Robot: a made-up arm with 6 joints.
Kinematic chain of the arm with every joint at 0, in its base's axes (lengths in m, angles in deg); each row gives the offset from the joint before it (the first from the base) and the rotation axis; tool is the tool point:
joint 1: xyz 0 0 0.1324 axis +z
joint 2: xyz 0 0.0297 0 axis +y
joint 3: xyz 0 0 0.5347 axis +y
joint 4: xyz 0 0 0.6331 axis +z
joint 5: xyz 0 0 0 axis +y
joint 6: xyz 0 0 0.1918 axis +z
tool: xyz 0 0 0
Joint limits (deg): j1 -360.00..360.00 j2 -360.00..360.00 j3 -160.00..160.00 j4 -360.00..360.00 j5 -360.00..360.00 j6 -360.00..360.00
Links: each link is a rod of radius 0.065 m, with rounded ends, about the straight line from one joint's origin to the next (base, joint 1, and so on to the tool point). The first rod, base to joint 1, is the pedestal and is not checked.
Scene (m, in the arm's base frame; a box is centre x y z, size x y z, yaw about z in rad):
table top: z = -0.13
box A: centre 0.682 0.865 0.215 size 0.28 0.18 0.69 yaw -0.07
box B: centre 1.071 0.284 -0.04 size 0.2 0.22 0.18 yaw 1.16
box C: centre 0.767 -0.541 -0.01 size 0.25 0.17 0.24 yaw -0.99
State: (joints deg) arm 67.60 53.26 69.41 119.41 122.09 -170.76
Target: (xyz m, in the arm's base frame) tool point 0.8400 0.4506 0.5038
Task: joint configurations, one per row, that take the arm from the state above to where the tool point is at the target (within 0.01 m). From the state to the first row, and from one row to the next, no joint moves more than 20 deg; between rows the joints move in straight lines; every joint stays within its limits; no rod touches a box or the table.
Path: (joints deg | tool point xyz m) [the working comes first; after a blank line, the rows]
Joints at the target: 18.35 45.74 55.48 128.58 117.04 -170.76
Straight joint move there: touches box A.

1: 61.15 34.15 69.77 133.55 127.03 -163.81 | 0.2763 0.7931 0.5528
2: 54.70 15.04 70.13 147.69 131.96 -156.87 | 0.2786 0.5767 0.8114
3: 48.25 -4.07 70.49 161.83 136.90 -149.92 | 0.1898 0.3186 0.9771
4: 41.80 -23.18 70.85 175.98 141.83 -142.98 | 0.0242 0.0726 1.0361
5: 35.35 -42.30 71.22 190.12 146.77 -136.03 | -0.1874 -0.1192 0.9916
6: 28.56 -24.27 71.17 176.22 142.39 -142.21 | 0.0276 0.0576 1.0339
7: 21.78 -6.24 71.13 162.31 138.02 -148.38 | 0.2848 0.1878 0.9828
8: 14.99 11.79 71.09 148.41 133.64 -154.55 | 0.5449 0.2519 0.8352
9: 8.21 29.82 71.05 134.51 129.26 -160.73 | 0.7606 0.2468 0.6020
10: 1.43 47.85 71.01 120.61 124.89 -166.90 | 0.8891 0.1873 0.3088
11: 18.35 45.74 55.48 128.58 117.04 -170.76 | 0.8400 0.4506 0.5039

